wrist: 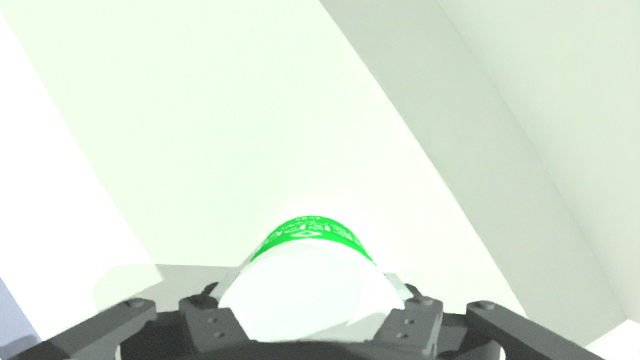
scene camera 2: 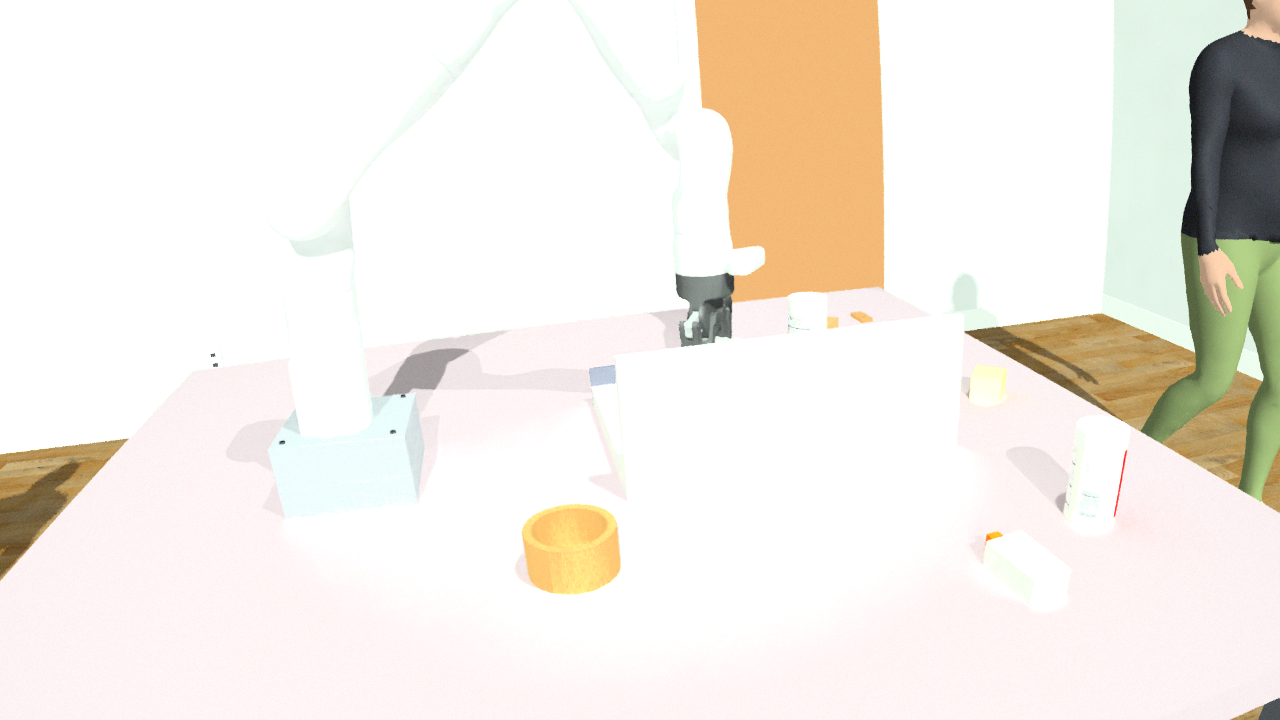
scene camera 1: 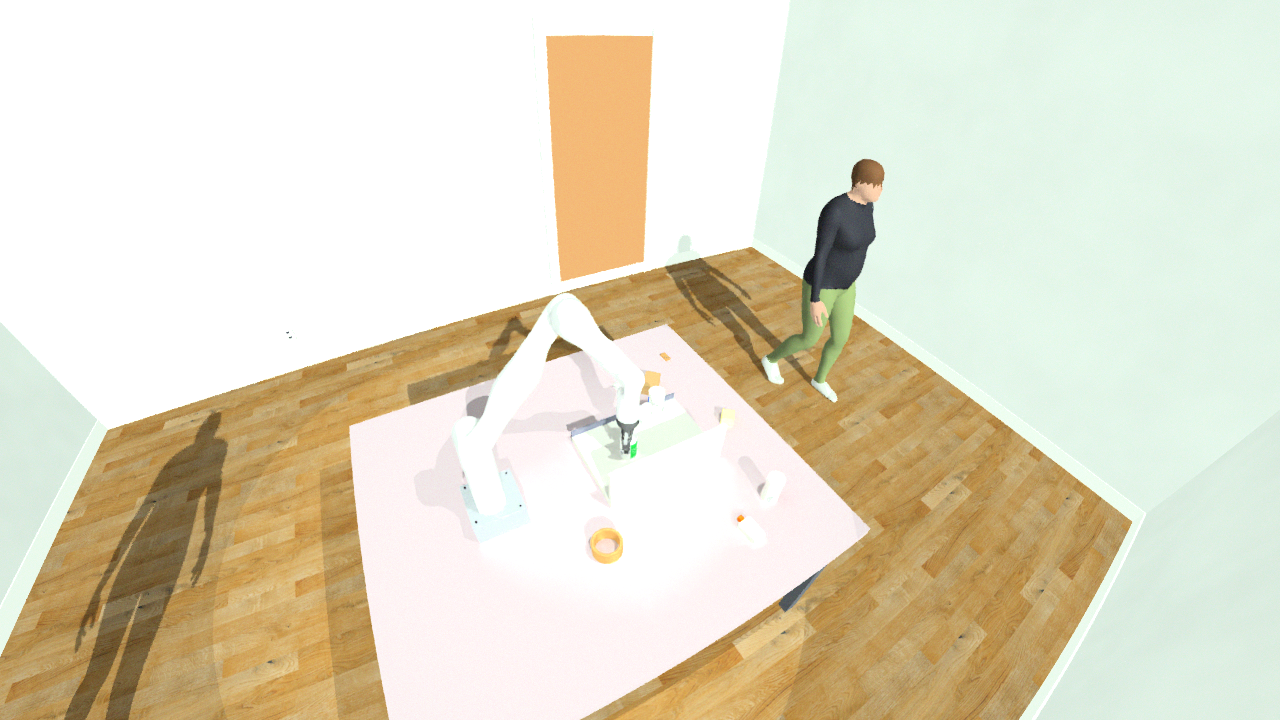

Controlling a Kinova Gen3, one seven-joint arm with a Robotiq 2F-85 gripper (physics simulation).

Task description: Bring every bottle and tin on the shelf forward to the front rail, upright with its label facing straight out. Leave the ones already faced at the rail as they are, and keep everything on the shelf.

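Frame: origin at the arm's base, x left, y back, z up, level; centimetres.
Where they show: gripper, fingertip midpoint: (scene camera 1: 627,446); arm's base at its link origin: (scene camera 2: 338,423) (scene camera 1: 491,501).
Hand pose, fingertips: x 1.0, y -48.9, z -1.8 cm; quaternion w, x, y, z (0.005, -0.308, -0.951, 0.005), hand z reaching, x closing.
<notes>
Each offset is from my fingertips to the centre of the thing. "spot": to the spot under its first point. Level surfaces: height alone.
A white-topped bottle or tin with a green label {spot: dx -3.0, dy -0.5, dz +1.1 cm} (scene camera 1: 633,449) (wrist: 312,290) stands upright on the pale shelf {dz -4.1 cm} (scene camera 1: 671,433) (wrist: 240,125), back from the blue-grey front rail {dx +15.9, dy -7.7, dz -4.8 cm} (scene camera 1: 592,426) (scene camera 2: 602,375) (wrist: 12,312). My gripper (scene camera 1: 625,450) (wrist: 311,295) points down with a finger against each side of it; it is shut on this item. In scene camera 2 the fingertips are hidden behind the shelf's white back panel {spot: dx -15.3, dy -5.1, dz +1.2 cm} (scene camera 2: 787,411). A second white tin {dx +12.4, dy -19.1, dz +1.3 cm} (scene camera 1: 656,394) (scene camera 2: 807,313) stands upright by the rail farther right; its label front is not readable.
A white cylinder with a red stripe {dx -38.2, dy -33.5, dz -1.8 cm} (scene camera 1: 771,488) (scene camera 2: 1096,470), a white box-like item {dx -44.4, dy -19.2, dz -5.9 cm} (scene camera 1: 750,532) (scene camera 2: 1026,568), a yellow block {dx -2.7, dy -42.7, dz -5.4 cm} (scene camera 1: 726,416) (scene camera 2: 988,384) and an orange ring {dx -27.6, dy +22.6, dz -4.8 cm} (scene camera 1: 606,557) (scene camera 2: 572,565) are on the table. A person (scene camera 1: 836,250) (scene camera 2: 1239,134) is beyond it.
</notes>
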